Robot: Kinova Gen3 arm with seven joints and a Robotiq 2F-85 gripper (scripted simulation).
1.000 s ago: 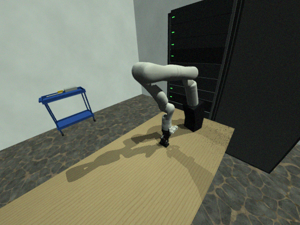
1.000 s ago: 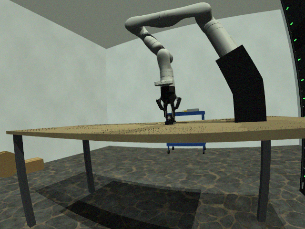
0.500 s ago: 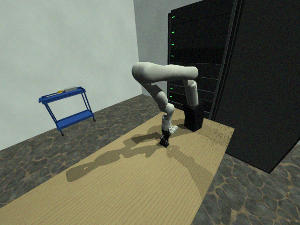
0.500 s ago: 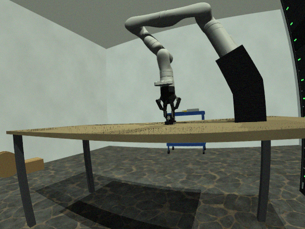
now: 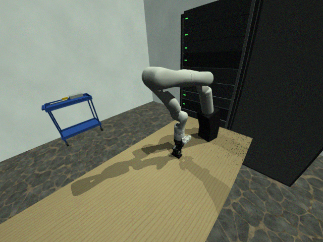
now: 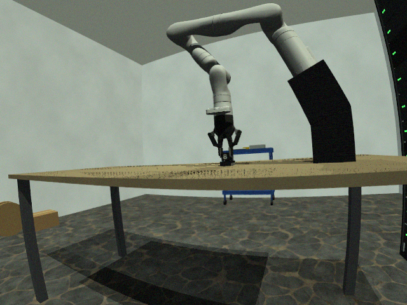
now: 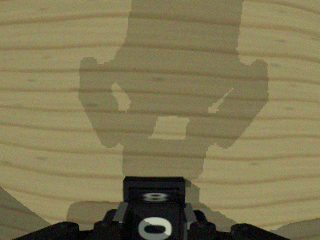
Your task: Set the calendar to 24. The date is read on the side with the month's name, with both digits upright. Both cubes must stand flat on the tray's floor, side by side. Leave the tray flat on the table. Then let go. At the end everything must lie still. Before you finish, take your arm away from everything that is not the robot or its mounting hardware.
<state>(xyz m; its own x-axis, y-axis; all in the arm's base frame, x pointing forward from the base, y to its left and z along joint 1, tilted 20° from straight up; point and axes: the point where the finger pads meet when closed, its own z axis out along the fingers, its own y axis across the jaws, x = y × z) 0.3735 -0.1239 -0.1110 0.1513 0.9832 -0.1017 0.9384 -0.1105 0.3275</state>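
Now: the black cube 2 cm below my hand. Round my hand: black tray (2 cm to the right, 4 cm below); black date cube (1 cm behind, 3 cm to the right, 3 cm below).
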